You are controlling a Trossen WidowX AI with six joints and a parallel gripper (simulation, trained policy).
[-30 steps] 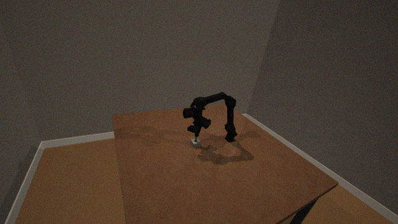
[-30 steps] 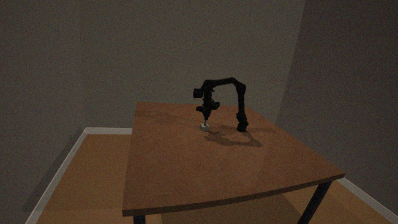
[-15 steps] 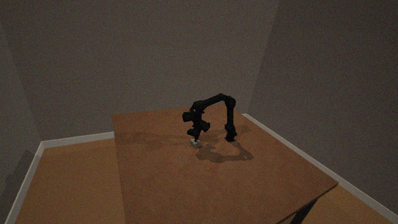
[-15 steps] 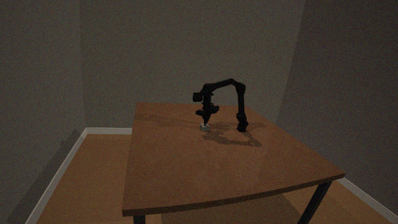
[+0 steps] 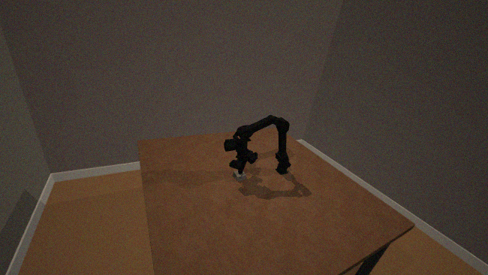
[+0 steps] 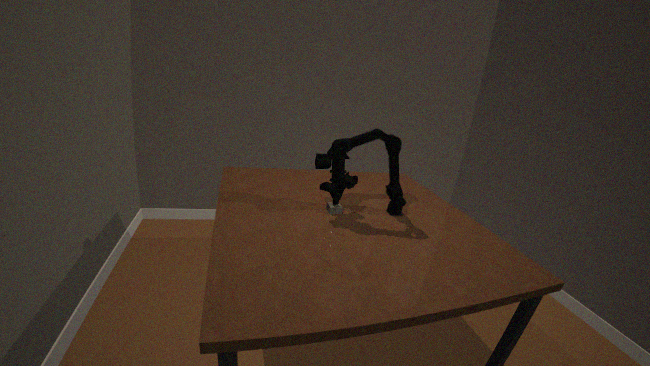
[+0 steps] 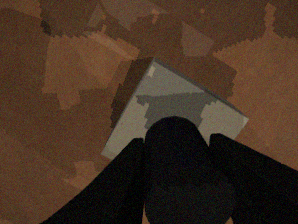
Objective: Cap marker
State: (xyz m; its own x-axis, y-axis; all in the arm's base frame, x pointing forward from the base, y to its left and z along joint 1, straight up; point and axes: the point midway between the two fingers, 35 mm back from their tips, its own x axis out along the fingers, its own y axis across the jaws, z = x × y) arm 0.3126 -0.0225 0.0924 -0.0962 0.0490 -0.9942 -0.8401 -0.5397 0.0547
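Right now the dark marker cap is 1 cm above my gripper tip. Round my gripper tip: pale holder block: 4 cm below, 1 cm to the right.
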